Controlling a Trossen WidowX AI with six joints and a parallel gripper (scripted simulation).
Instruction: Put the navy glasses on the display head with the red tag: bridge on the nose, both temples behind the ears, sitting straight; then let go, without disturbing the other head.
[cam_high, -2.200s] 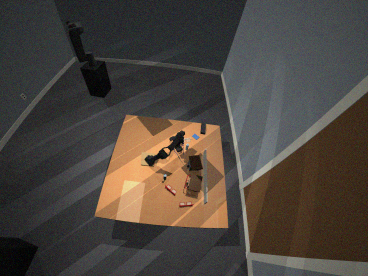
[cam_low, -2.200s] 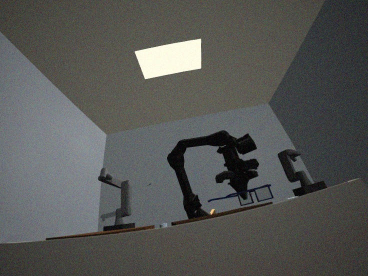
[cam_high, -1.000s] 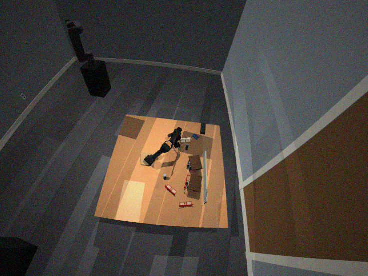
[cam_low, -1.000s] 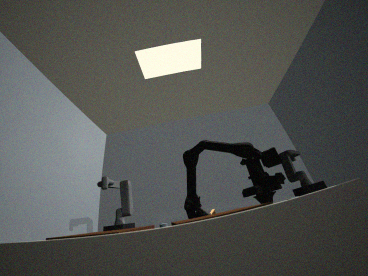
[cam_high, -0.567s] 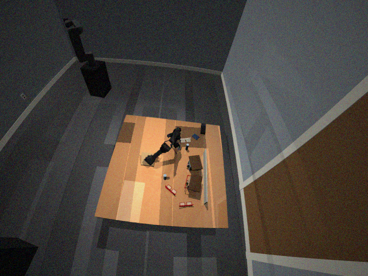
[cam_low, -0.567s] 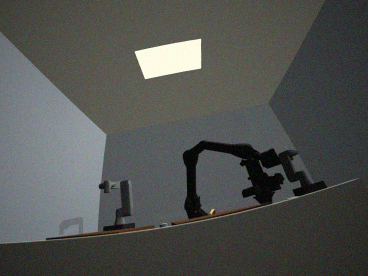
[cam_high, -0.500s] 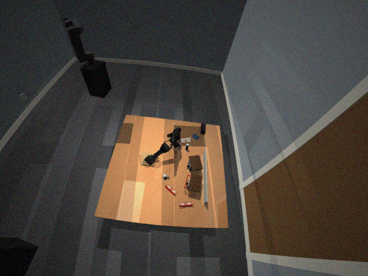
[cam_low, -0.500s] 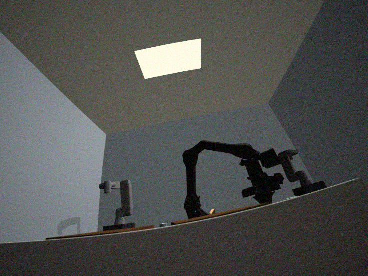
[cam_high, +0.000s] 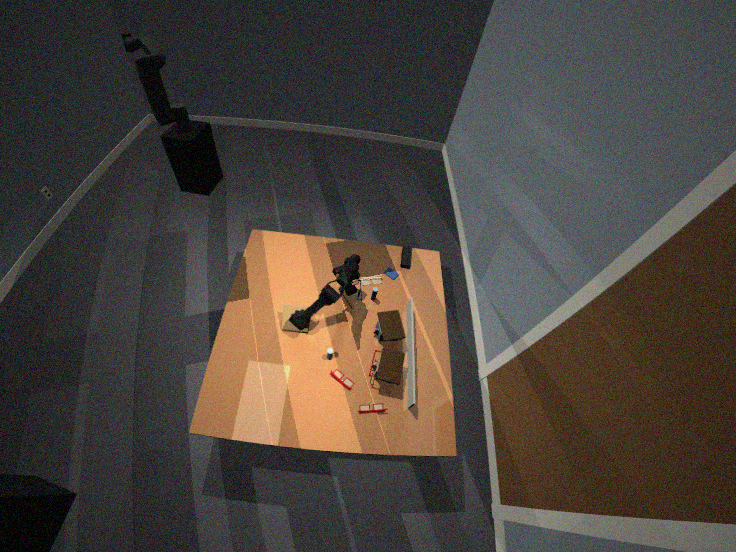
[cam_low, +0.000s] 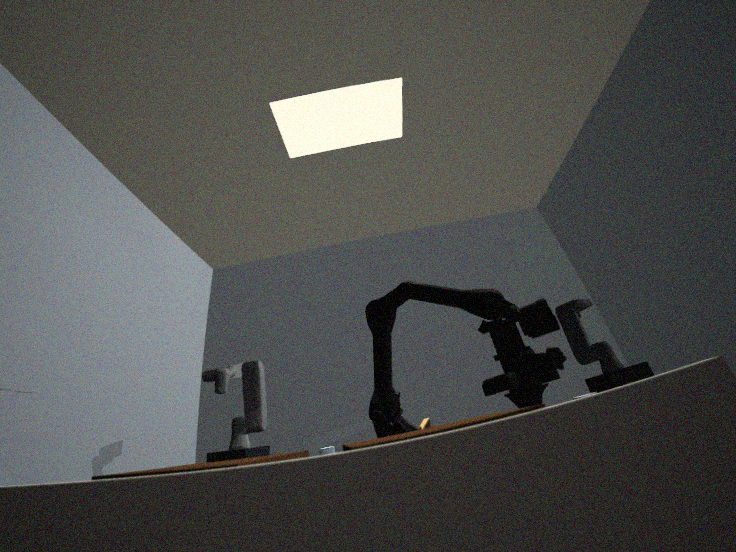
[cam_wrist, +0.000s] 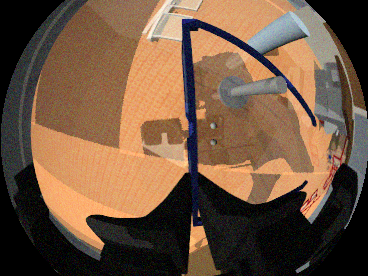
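Now: gripper tip 90 mm short of the grey upright form and 40 mm above it. Also, from my gripper tip: blue card 260 mm ahead, 220 mm to the left, 60 mm below; dark block 350 mm ahead, 370 mm to the left, 40 mm below.
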